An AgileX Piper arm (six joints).
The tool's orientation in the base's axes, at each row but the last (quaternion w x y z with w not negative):
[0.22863, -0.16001, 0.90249, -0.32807]
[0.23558, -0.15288, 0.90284, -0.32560]
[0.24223, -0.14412, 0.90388, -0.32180]
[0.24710, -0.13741, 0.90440, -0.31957]
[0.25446, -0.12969, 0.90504, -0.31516]
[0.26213, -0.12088, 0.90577, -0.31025]
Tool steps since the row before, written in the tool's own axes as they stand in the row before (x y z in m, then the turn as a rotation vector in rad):
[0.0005, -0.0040, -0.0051, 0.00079, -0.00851, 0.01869]
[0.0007, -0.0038, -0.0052, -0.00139, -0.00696, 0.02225]
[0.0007, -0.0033, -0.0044, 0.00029, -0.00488, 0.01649]
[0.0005, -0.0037, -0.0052, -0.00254, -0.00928, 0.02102]
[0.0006, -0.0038, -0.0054, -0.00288, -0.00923, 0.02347]
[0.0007, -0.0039, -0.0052, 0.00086, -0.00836, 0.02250]
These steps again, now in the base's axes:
[-0.0025, -0.0005, 0.0060, 0.01019, -0.01629, -0.00729]
[-0.0029, -0.0004, 0.0058, 0.01370, -0.01604, -0.01002]
[-0.0026, -0.0005, 0.0049, 0.00902, -0.01223, -0.00806]
[-0.0029, -0.0004, 0.0057, 0.01422, -0.01672, -0.00725]
[-0.0031, -0.0004, 0.0058, 0.01583, -0.01779, -0.00880]
[-0.0032, -0.0007, 0.0056, 0.01213, -0.01805, -0.01019]

